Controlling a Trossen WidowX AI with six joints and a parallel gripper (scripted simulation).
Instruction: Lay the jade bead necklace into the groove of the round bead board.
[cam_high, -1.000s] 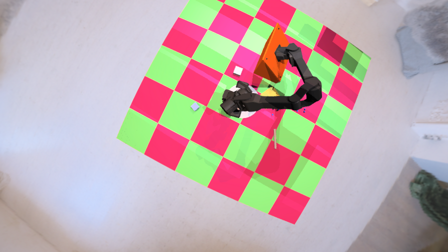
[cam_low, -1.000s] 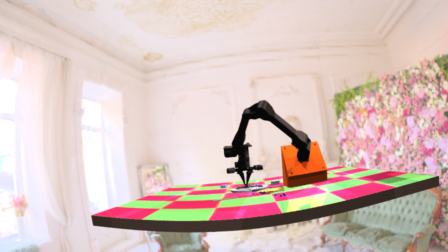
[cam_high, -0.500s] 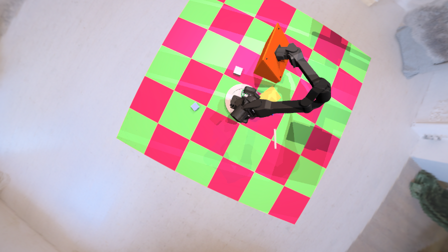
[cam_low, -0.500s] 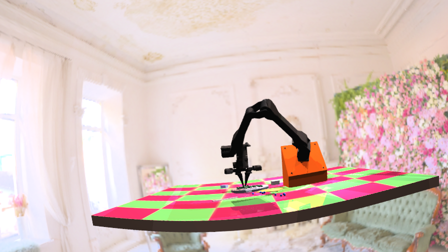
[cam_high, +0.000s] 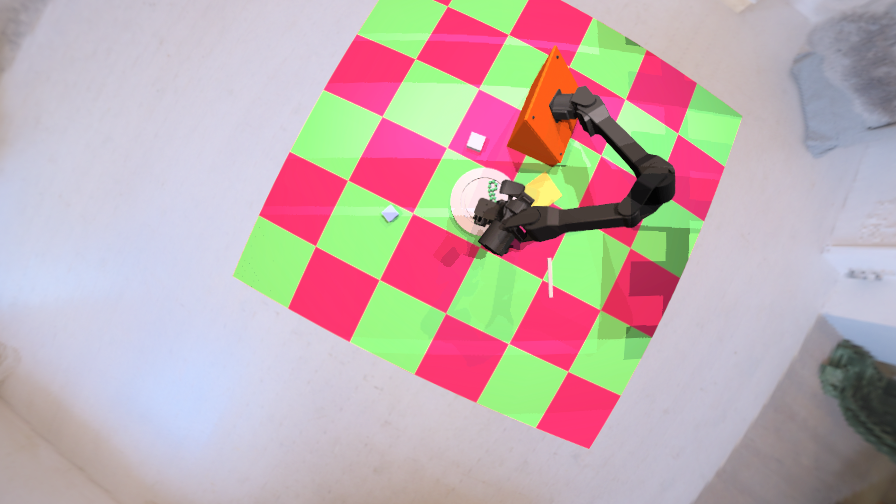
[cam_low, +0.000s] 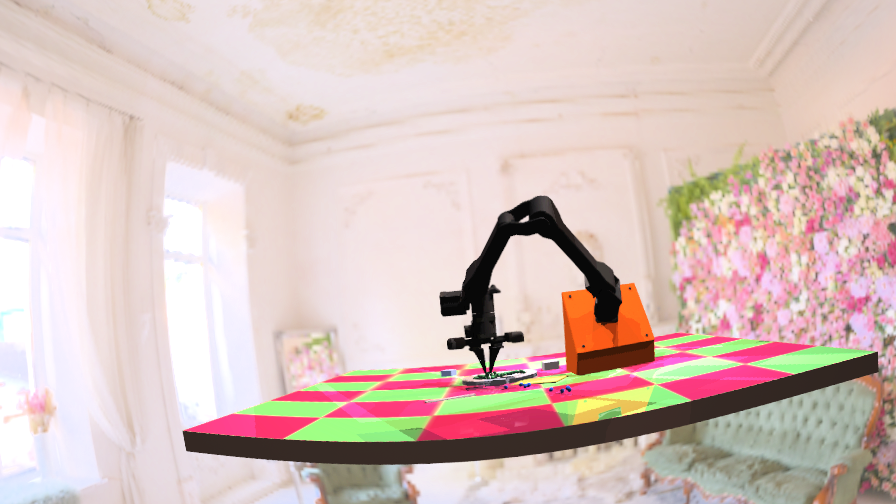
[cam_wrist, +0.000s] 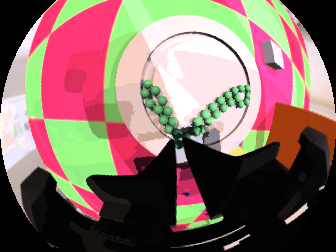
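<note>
Right now the round bead board is 20 mm behind my gripper tip, 60 mm to the right of it and 20 mm below it. The rest, counted from my gripper tip: white cube 160 mm behind, 170 mm to the right, 10 mm below; then thin white stick 60 mm ahead, 230 mm to the left, 20 mm below; then yellow patch 130 mm behind, 70 mm to the left, 30 mm below.
</note>
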